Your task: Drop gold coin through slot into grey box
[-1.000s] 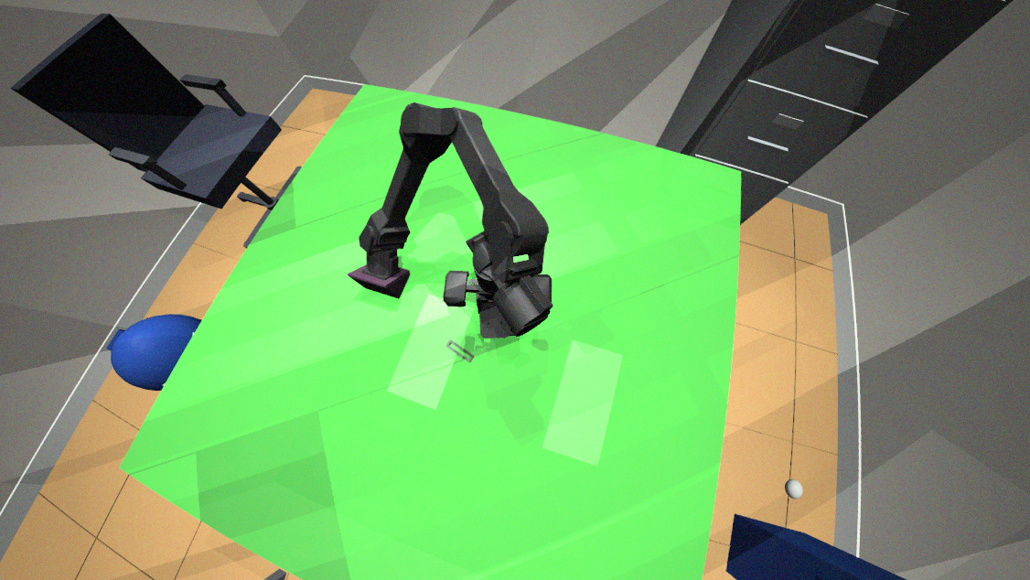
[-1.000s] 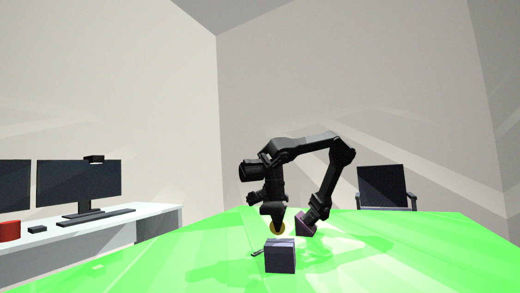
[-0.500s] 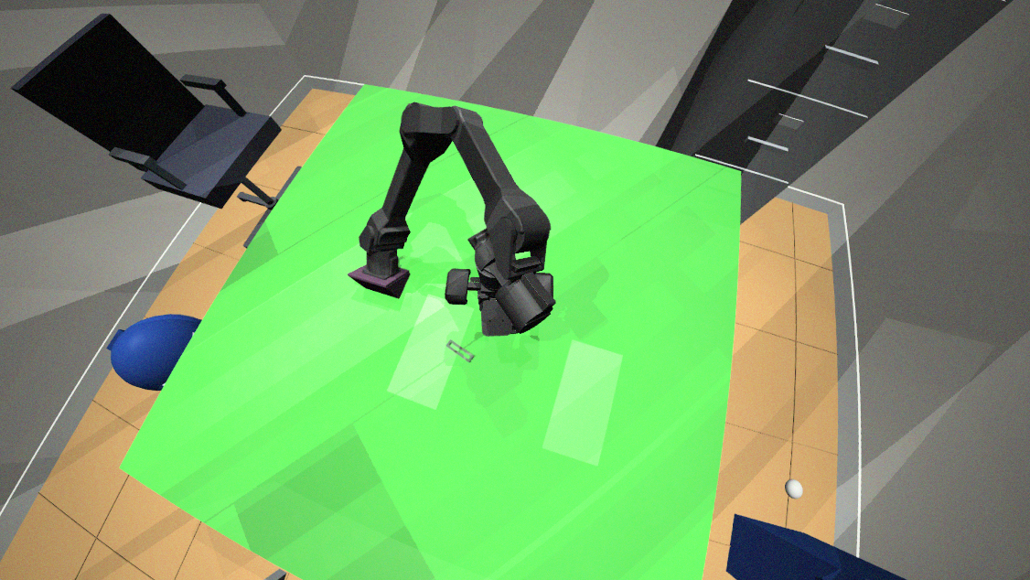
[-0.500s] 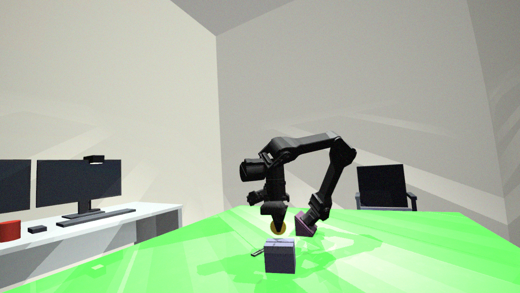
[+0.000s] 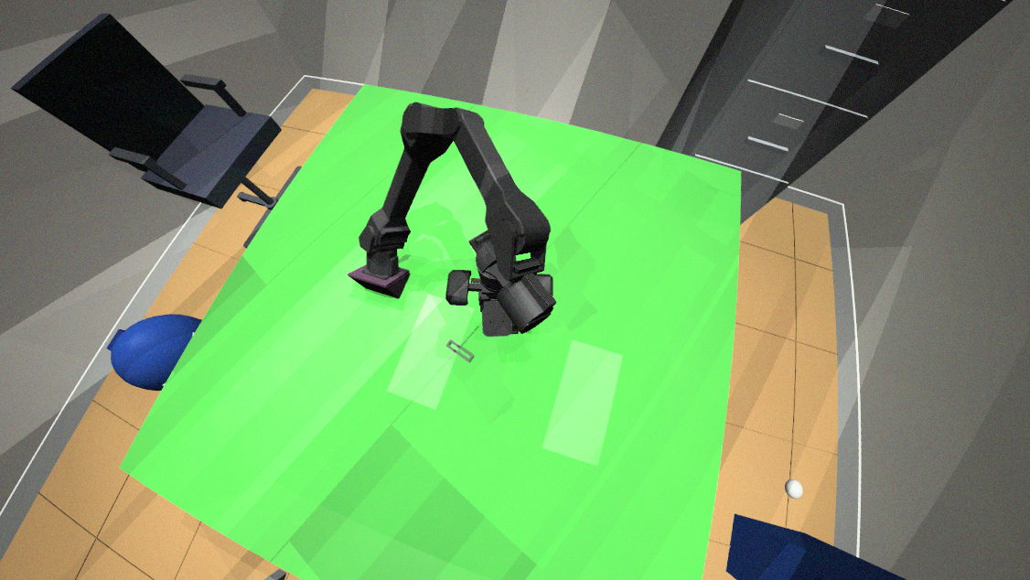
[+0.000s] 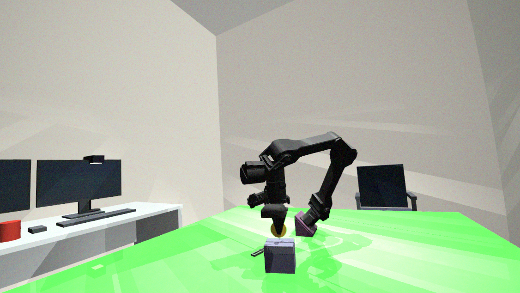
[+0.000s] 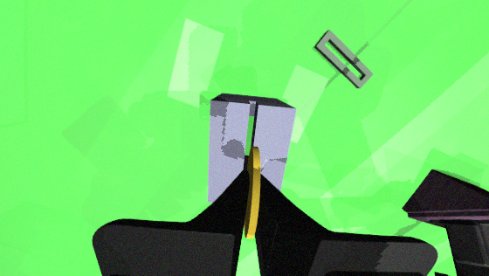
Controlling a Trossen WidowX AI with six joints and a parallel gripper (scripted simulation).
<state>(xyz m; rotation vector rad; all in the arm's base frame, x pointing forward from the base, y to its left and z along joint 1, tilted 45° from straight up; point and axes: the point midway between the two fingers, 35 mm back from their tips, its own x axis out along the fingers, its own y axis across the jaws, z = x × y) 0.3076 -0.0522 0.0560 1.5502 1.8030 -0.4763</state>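
Now: the thin gold coin 1 cm above my gripper tip.
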